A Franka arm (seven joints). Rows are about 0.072 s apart.
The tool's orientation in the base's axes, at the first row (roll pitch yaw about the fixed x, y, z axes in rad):
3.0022, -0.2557, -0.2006
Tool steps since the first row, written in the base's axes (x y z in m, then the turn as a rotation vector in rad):
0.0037, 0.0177, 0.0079, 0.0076, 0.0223, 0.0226
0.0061, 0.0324, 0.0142, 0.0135, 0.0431, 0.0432
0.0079, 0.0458, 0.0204, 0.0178, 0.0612, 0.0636
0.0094, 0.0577, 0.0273, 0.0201, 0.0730, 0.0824
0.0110, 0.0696, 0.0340, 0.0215, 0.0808, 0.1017
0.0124, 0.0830, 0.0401, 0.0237, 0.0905, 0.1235
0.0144, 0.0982, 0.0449, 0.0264, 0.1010, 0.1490
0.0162, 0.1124, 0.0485, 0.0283, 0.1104, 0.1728
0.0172, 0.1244, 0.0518, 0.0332, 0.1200, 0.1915
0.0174, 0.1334, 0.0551, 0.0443, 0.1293, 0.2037
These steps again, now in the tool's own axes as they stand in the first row. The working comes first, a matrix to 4 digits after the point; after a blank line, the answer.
The tool's axes in the first row as the columns of a matrix, in the base's axes (used below as rounded here):
0.9481, -0.2318, 0.2178
-0.1928, -0.9634, -0.1861
0.2529, 0.1344, -0.9581

0.0021, -0.0168, -0.0101, 0.0086, -0.0202, -0.0241
0.0031, -0.0307, -0.0183, 0.0154, -0.0388, -0.0465
0.0038, -0.0432, -0.0263, 0.0212, -0.0545, -0.0684
0.0047, -0.0541, -0.0348, 0.0258, -0.0639, -0.0882
0.0056, -0.0650, -0.0431, 0.0305, -0.0692, -0.1078
0.0059, -0.0774, -0.0512, 0.0363, -0.0761, -0.1300
0.0061, -0.0919, -0.0582, 0.0432, -0.0834, -0.1558
0.0060, -0.1055, -0.0639, 0.0492, -0.0897, -0.1799
0.0054, -0.1169, -0.0690, 0.0568, -0.0976, -0.1986
0.0047, -0.1251, -0.0738, 0.0686, -0.1075, -0.2096

